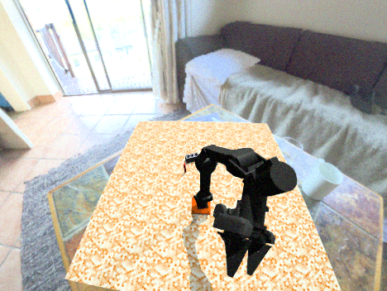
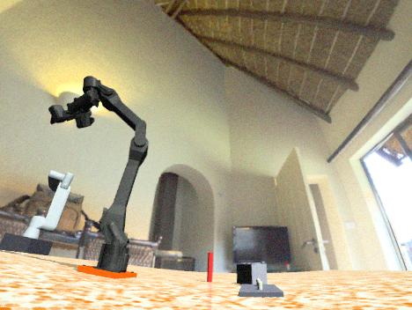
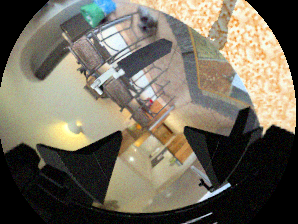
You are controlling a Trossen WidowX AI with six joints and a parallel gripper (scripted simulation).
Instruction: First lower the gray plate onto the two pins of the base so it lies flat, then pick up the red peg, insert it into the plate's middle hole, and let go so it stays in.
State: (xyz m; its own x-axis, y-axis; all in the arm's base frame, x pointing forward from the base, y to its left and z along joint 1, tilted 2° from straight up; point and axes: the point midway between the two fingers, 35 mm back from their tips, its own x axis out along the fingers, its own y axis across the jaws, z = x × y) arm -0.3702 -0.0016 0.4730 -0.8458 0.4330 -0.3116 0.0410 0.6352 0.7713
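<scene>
The gray plate lies 74 cm ahead of my gripper tip, 45 cm below it and 1 cm to the right of it. The rest, counted from my gripper tip: gray base: 71 cm ahead, 48 cm below, 14 cm to the right; then red peg: 64 cm ahead, 45 cm below, 6 cm to the left.
</scene>
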